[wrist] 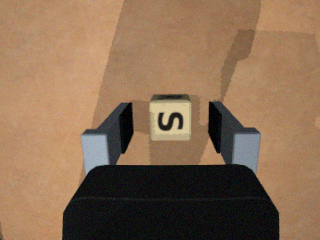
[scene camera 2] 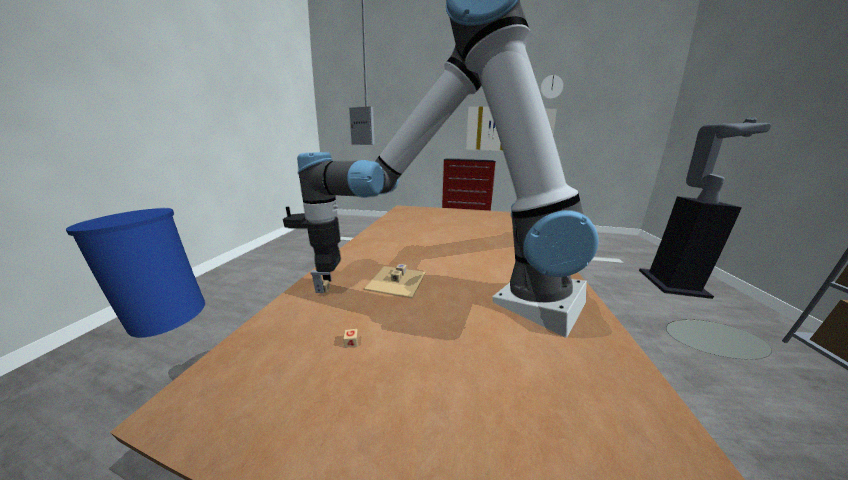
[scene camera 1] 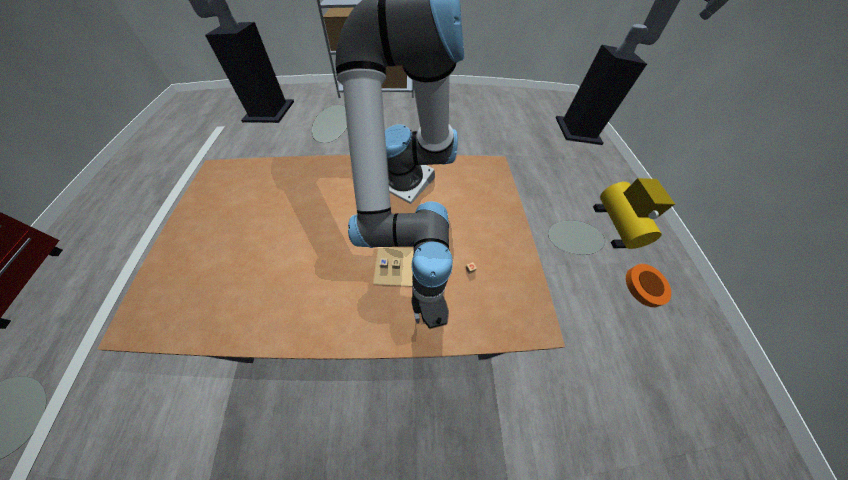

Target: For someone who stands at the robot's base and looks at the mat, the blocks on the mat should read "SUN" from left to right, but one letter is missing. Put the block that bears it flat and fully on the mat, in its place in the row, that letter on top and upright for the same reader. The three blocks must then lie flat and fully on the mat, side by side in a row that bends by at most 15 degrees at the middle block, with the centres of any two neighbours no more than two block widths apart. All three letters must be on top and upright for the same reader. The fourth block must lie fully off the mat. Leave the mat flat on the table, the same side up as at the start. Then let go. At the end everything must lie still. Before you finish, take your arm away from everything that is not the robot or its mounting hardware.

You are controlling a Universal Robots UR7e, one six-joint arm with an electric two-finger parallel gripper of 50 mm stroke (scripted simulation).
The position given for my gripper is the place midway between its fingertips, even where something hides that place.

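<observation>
My gripper (scene camera 2: 324,286) is visible, and in the wrist view it appears too (wrist: 170,117). A pale mat (scene camera 1: 383,276) is visible as well, also in scene camera 2 (scene camera 2: 381,283); in the wrist view the mat is out of frame.
</observation>
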